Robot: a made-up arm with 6 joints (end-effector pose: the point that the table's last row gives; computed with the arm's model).
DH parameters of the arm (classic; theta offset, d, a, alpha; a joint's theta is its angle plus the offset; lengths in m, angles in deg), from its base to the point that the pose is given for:
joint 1: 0 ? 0 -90
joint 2: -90 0 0.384 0
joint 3: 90 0.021 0 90
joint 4: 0 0.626 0 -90
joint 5: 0 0 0 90
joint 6: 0 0.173 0 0
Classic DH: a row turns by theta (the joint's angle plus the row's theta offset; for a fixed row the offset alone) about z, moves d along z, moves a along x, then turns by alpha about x.
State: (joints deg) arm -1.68 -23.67 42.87 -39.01 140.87 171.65
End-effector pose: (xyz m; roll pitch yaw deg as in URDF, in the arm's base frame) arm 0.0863 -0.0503 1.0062 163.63 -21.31 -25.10
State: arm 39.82 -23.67 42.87 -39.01 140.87 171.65
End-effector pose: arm 0.0979 0.0195 1.0062 163.63 -21.31 16.40
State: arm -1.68 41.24 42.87 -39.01 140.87 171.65
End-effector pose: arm 0.7493 -0.0697 0.4728 136.32 38.32 -29.84
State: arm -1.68 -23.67 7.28 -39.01 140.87 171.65
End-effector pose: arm -0.2129 -0.0415 1.0654 -174.05 -52.48 -39.12
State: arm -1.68 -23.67 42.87 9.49 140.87 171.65
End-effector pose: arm 0.1104 0.0358 0.9987 -179.78 -20.40 15.05
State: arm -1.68 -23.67 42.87 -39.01 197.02 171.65
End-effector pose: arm -0.0383 0.0540 1.0176 171.13 33.05 -36.84
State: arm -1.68 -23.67 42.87 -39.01 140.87 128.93
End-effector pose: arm 0.0863 -0.0503 1.0062 153.82 -5.10 15.71
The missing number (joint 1, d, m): 0.218
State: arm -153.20 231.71 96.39 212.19 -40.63 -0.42
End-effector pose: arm 0.5905 0.2075 0.6734 16.83 -12.20 50.83
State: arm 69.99 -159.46 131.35 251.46 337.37 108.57
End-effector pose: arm -0.2454 -0.4281 0.5614 -20.90 -21.06 68.59
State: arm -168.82 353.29 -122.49 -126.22 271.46 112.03
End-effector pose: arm 0.6178 -0.0415 0.2801 39.34 -55.18 82.21
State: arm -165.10 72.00 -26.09 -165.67 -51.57 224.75
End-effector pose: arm -0.9363 -0.3056 0.7527 97.88 34.69 -59.35
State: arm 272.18 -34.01 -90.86 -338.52 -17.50 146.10
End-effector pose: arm -0.0299 0.8355 0.0444 -175.51 38.99 -70.67
